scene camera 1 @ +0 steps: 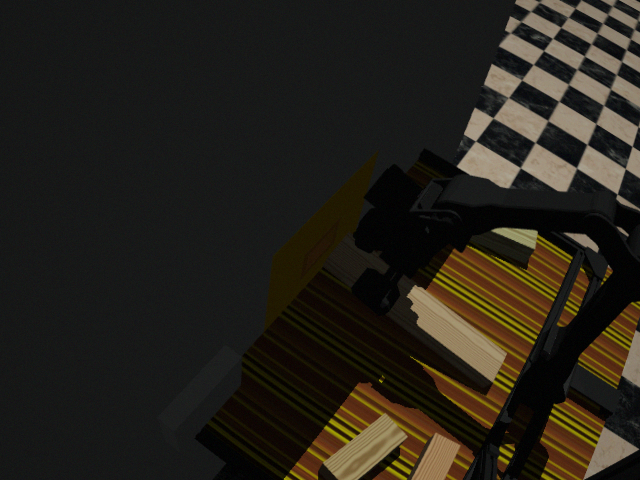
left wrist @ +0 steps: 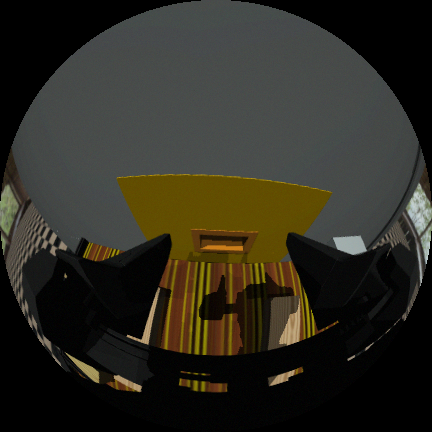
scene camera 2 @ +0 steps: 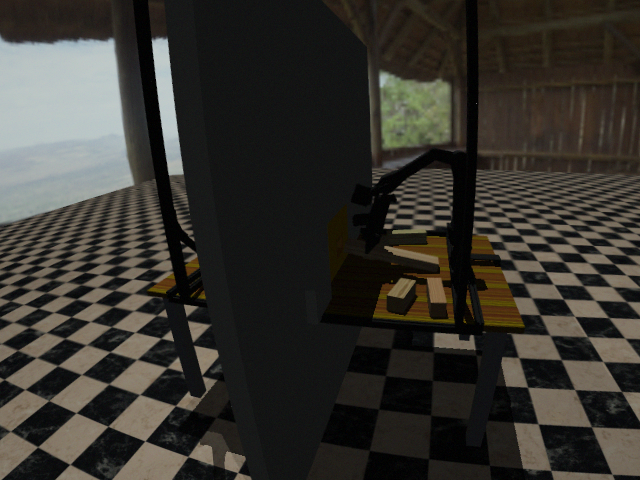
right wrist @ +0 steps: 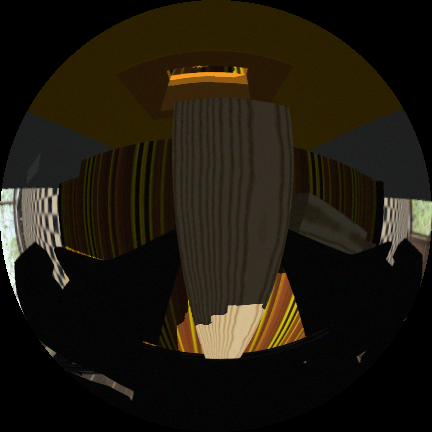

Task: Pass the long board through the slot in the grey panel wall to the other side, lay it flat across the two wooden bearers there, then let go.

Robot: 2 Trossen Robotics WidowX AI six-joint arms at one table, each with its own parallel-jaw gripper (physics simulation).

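Frame: origin at the left arm's base, x ahead, y left, z up, level; metres.
Seen in the pictures: left gripper, between the fingertips: (left wrist: 230,239); right gripper, between the fingertips: (scene camera 2: 367,250) (right wrist: 230,232); right arm's base, origin of its link: (scene camera 1: 535,392).
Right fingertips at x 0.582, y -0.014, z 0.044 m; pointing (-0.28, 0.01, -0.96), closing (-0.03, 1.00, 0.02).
Offsets run from my right fingertips to a thing's middle. "pt": to the spot under its first point. Level surfaces: height alone.
The long board @[dz -0.014, dx +0.085, dy +0.003 m] (scene camera 1: 454,335) (scene camera 2: 413,258) (right wrist: 232,165) is held on the near side of the wall, its far end close to the wall and a little higher than its near end. My right gripper (scene camera 1: 395,281) (scene camera 2: 373,245) (right wrist: 230,232) is shut on it. In the right wrist view the slot @[pt dz +0.042, dx -0.097, dy +0.019 m] (right wrist: 270,75) opens above the board's far end. The slot (left wrist: 254,242) sits low in the yellow patch of the grey panel wall (scene camera 1: 155,155) (scene camera 2: 279,155) (left wrist: 215,100). My left gripper (left wrist: 230,239) is open and empty beyond the wall, above two wooden bearers @[pt dz -0.032, dx -0.280, dy +0.087 m] (left wrist: 154,315) @[dz -0.044, dx -0.362, dy -0.133 m] (left wrist: 290,320).
Two short blocks @[dz -0.040, dx +0.143, dy -0.244 m] (scene camera 1: 364,446) (scene camera 2: 400,297) @[dz -0.041, dx +0.243, dy -0.237 m] (scene camera 1: 436,457) (scene camera 2: 436,297) lie on the striped table @[dz -0.063 m] (scene camera 1: 289,330) (scene camera 2: 356,294) on the board's side. A pale block @[dz -0.040, dx +0.122, dy +0.281 m] (scene camera 1: 516,240) (scene camera 2: 408,237) (right wrist: 332,220) lies on the board's other side. A grey box @[dz +0.032, dx -0.134, dy -0.329 m] (scene camera 1: 201,387) (left wrist: 350,244) is at the wall.
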